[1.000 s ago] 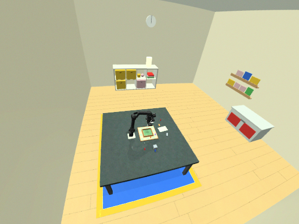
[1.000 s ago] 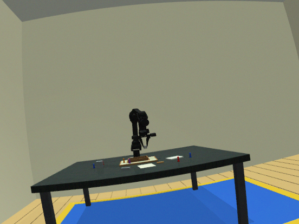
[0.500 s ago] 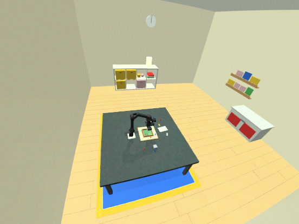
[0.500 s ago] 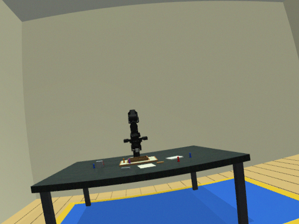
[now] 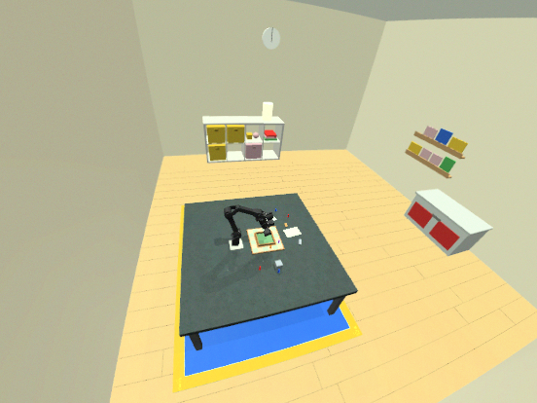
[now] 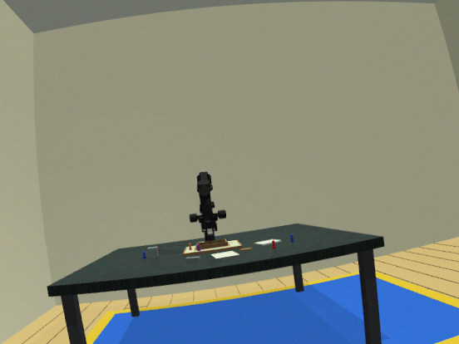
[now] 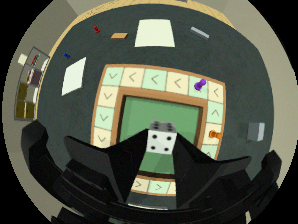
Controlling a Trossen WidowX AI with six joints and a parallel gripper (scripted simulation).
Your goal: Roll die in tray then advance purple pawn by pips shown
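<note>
Right now the purple pawn is 100 mm ahead of my gripper tip, 50 mm to the right of it and 60 mm below it. Also, from my gripper tip: orange pawn: 20 mm ahead, 110 mm to the right, 60 mm below; white die: right at my gripper tip; green-floored tray: 20 mm behind, 80 mm below.
</note>
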